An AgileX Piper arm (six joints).
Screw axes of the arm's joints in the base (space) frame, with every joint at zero. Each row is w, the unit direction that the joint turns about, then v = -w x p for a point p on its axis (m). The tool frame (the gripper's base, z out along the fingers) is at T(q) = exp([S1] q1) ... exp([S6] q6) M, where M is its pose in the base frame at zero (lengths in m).
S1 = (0, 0, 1, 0, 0, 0)
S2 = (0, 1, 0, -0.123, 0, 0)
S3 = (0, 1, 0, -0.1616, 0, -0.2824)
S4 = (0.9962, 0, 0.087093, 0, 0.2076, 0)
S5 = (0, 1, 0, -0.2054, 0, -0.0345)
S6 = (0.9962, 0, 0.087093, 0, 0.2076, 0)
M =
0.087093 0 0.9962 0.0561
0 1 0 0
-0.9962 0 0.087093 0.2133
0 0 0 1
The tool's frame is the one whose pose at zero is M.
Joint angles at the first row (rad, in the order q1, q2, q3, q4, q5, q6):
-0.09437, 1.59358, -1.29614, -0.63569, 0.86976, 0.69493
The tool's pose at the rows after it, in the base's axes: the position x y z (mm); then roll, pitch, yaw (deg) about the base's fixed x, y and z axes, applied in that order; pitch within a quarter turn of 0, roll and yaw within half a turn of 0:
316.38 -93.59 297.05 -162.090 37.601 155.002
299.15 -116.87 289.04 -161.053 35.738 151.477
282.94 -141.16 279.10 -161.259 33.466 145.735
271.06 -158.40 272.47 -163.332 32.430 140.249
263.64 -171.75 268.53 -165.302 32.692 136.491
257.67 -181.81 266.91 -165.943 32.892 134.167
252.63 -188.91 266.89 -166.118 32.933 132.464
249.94 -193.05 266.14 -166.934 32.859 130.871
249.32 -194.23 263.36 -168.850 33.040 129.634
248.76 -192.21 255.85 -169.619 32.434 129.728
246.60 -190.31 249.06 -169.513 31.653 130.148
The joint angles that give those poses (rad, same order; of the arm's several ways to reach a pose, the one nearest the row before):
-0.16241, 1.56014, -1.22498, -0.63569, 0.86815, 0.68771
-0.24380, 1.54083, -1.17588, -0.63570, 0.86814, 0.67582
-0.33403, 1.53982, -1.14262, -0.62091, 0.87470, 0.67578
-0.40674, 1.53981, -1.12245, -0.58750, 0.86134, 0.67584
-0.46291, 1.54180, -1.11057, -0.56552, 0.82961, 0.67580
-0.50279, 1.54378, -1.10633, -0.55985, 0.81506, 0.67579
-0.53097, 1.54379, -1.10635, -0.55779, 0.81338, 0.67580
-0.54927, 1.54537, -1.10634, -0.54612, 0.80878, 0.67583
-0.56062, 1.54536, -1.09645, -0.52167, 0.78188, 0.67136
-0.56063, 1.54768, -1.07088, -0.51072, 0.75666, 0.66973
-0.56063, 1.54767, -1.04510, -0.51072, 0.74254, 0.66974

